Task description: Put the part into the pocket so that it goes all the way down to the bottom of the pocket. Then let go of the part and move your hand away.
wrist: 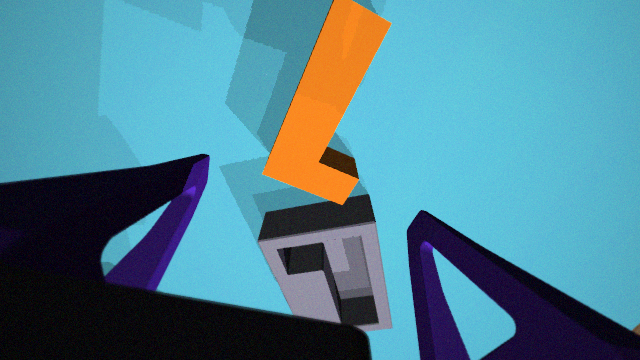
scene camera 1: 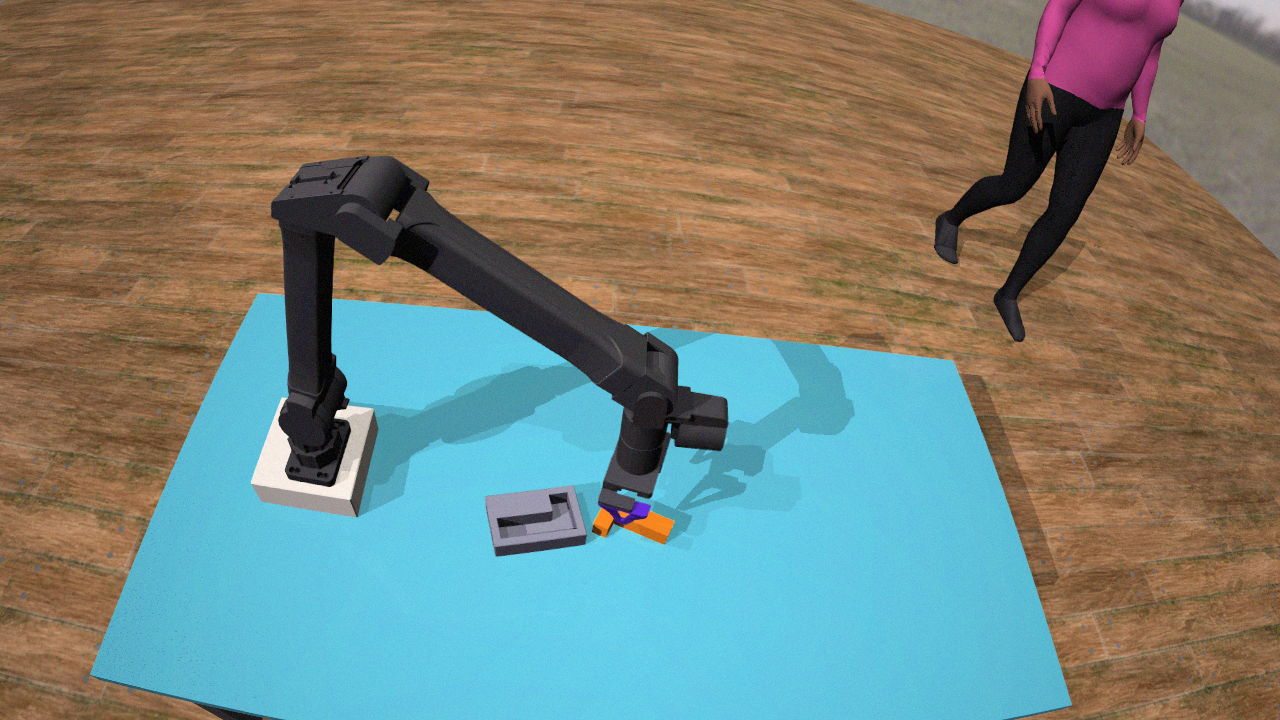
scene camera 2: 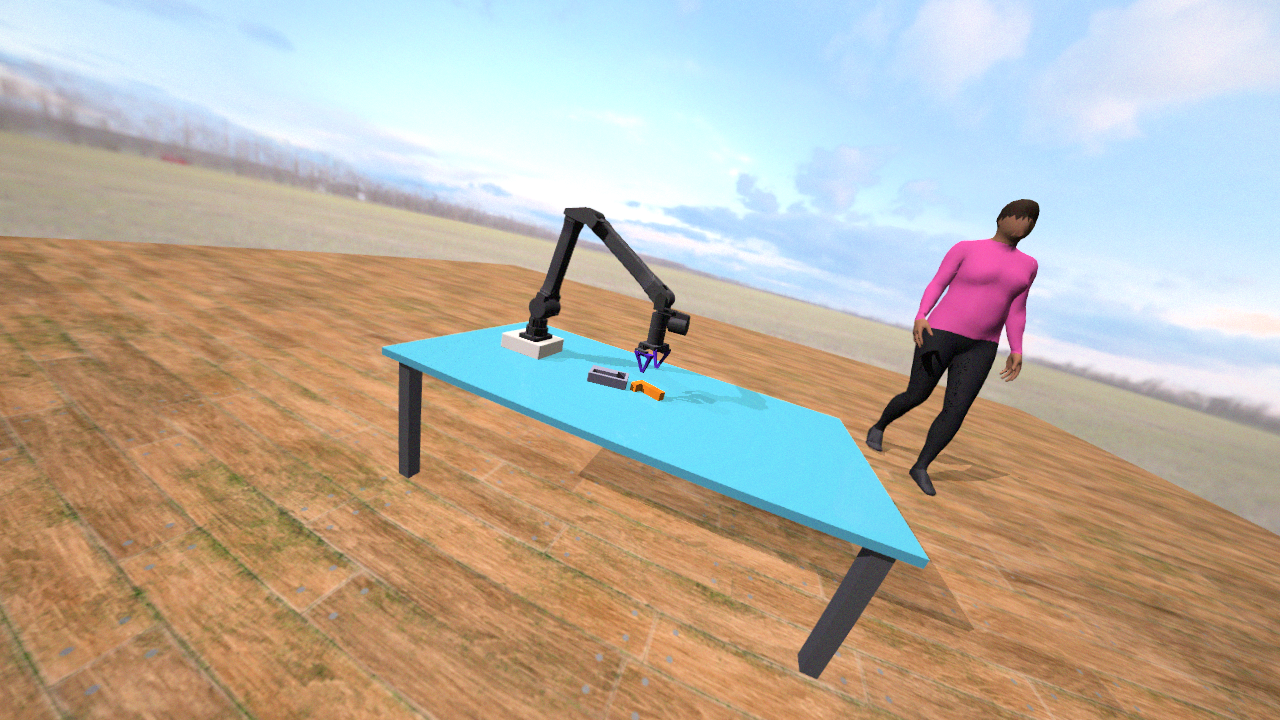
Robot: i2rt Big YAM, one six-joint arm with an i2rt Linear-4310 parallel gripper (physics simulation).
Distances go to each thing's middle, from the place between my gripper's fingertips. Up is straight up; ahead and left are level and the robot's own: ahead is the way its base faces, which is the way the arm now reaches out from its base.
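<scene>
There's a grey pocket block point(scene camera 1: 522, 522) that's 14 cm behind my hand, 2 cm to the right of it and 7 cm below it. I can also see the orange L-shaped part point(scene camera 1: 655, 527), which sits 1 cm ahead of my hand and 7 cm below it.
</scene>
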